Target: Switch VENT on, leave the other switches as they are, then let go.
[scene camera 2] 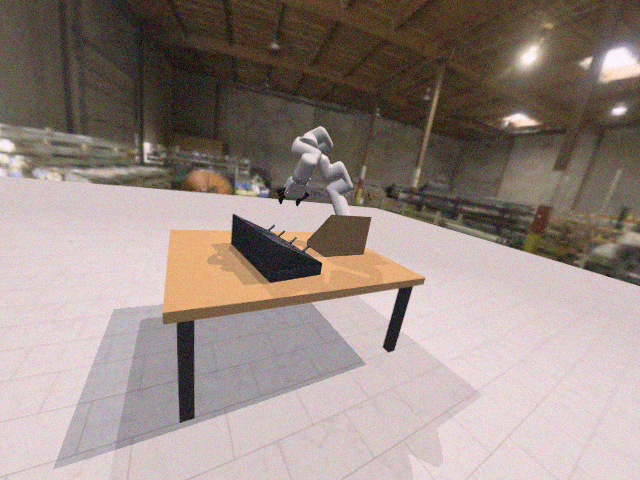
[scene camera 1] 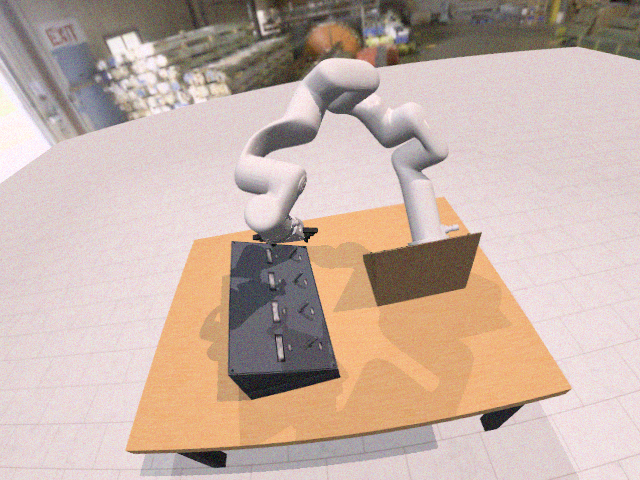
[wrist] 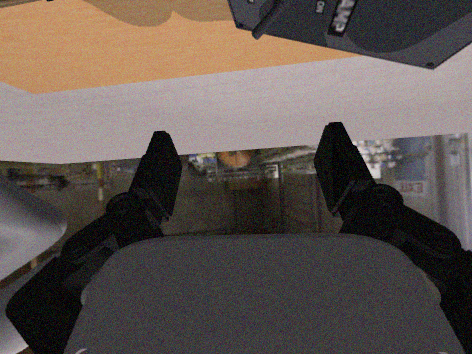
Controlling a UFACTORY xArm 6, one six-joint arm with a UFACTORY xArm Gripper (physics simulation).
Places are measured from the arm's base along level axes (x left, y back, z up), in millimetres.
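Pixels of known places: gripper, fingertip midpoint: (scene camera 2: 288, 203) (wrist: 246, 145); arm's base, link origin: (scene camera 2: 347, 224) (scene camera 1: 428, 242).
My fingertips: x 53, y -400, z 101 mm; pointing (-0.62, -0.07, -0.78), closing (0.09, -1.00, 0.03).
Note:
For each thing: its top centre in the pictures, then the offset to it from my fingertips. Level surfaces: height alone.
- lever, top centre: (wrist: 268, 36) dx -122, dy -46, dz -148 mm
- partly cut-off label, top centre: (wrist: 344, 14) (scene camera 1: 268, 255) dx -100, dy -126, dz -153 mm
- wooden table, surface height: dz -277 mm
A dark sloped switch panel (scene camera 1: 248, 330) (scene camera 2: 258, 253) (wrist: 400, 25) stands on the table, with several levers in a row. The labels are too blurred to read in the scene views, so I cannot tell which switch is VENT or how it is set. In the wrist view, a lever (wrist: 264, 24) and a partly cut-off label (wrist: 344, 15), ending in "AMP", show at the panel's end. My gripper (scene camera 1: 284, 237) (scene camera 2: 289, 203) (wrist: 246, 145) is open and empty. It is tilted and hangs above the panel's far end, apart from the levers.
A brown upright board (scene camera 1: 423, 268) (scene camera 2: 343, 235) stands on the wooden table (scene camera 1: 465, 351) (scene camera 2: 206, 294), between the panel and the arm's base in the first scene view. The arm arches high over the table's far side.

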